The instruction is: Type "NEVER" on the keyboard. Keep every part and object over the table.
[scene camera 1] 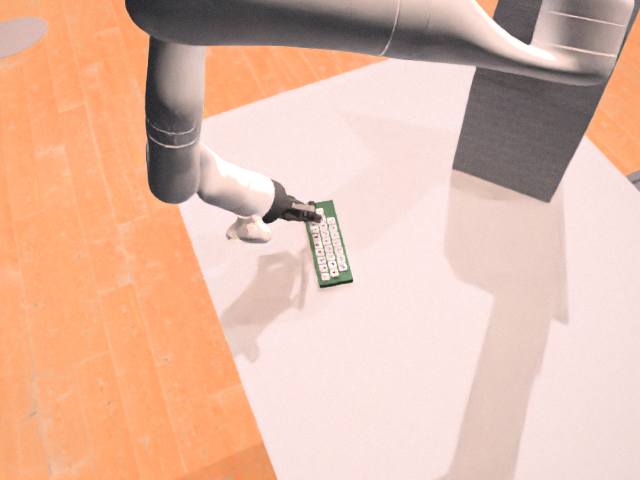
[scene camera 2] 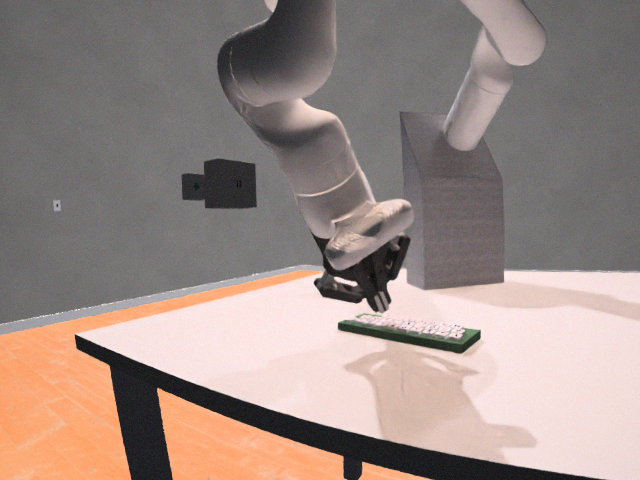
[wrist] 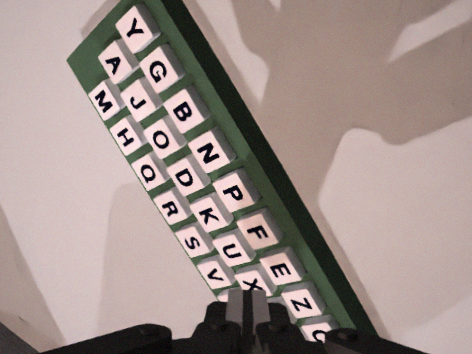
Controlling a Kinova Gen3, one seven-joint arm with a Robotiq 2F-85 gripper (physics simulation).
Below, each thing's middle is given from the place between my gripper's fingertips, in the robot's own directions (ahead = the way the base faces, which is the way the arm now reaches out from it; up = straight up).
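Labels:
Position of my gripper: 3 cm past the v key [wrist: 214,269], 2 cm above it. Measured from my hand, the e key [wrist: 282,264] is 1 cm ahead, 1 cm to the left and 2 cm below; the r key [wrist: 175,207] is 3 cm behind, 4 cm to the left and 2 cm below; the n key [wrist: 212,150] is 6 cm to the left and 2 cm below.

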